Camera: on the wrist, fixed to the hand. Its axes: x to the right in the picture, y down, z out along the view.
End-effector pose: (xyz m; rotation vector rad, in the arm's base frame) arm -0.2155 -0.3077 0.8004 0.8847 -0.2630 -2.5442
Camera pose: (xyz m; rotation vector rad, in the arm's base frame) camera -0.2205 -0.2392 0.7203 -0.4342 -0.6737 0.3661
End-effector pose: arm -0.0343 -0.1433 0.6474 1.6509 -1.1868 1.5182
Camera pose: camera 0.0181 -0.0597 0.6849 0.8809 1.5259 -0.4849
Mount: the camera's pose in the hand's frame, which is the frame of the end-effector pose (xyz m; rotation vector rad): 0.0159 -0.0876 -0.0567 0.0563 0.3790 -3.1110
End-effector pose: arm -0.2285 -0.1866 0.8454 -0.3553 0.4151 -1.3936
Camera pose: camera -0.3298 -0.2149 0.8362 0.2232 0.1875 1.7120
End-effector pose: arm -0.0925 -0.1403 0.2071 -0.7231 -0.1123 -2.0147
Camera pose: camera -0.1951 -0.1257 0.1872 -0.3274 0.5373 1.0976
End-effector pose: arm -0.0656 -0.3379 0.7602 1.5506 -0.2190 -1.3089
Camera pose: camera -0.0536 -0.2779 0.6742 -0.4005 -1.6531 1.0478
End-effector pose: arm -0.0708 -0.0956 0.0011 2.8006 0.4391 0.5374
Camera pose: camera -0.1004 0.0013 0.0307 -0.4786 2.8032 -0.0359
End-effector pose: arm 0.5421 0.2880 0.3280 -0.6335 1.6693 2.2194
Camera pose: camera 0.5801 0.2582 0.2342 -1.4856 -0.4118 -0.3994
